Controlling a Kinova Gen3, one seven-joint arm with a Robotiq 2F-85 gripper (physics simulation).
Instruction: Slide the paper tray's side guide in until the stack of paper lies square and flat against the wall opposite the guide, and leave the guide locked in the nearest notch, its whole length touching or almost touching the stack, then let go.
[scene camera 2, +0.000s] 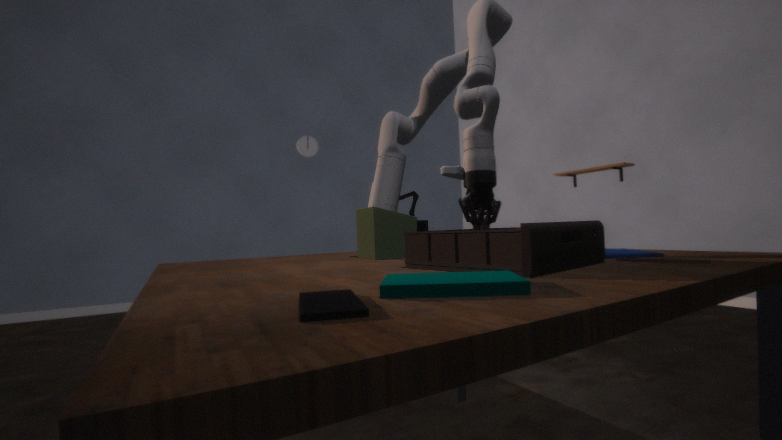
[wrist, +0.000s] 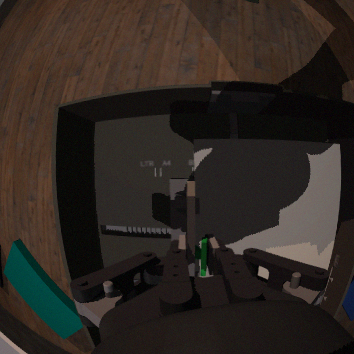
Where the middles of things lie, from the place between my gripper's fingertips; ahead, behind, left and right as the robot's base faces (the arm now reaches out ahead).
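Labels:
Positions counted from my hand: teal slab (wrist: 49, 302), 190 mm ahead, 280 mm to the right, 50 mm below; black block (scene camera 2: 337, 304), 170 mm ahead, 470 mm to the right, 50 mm below.

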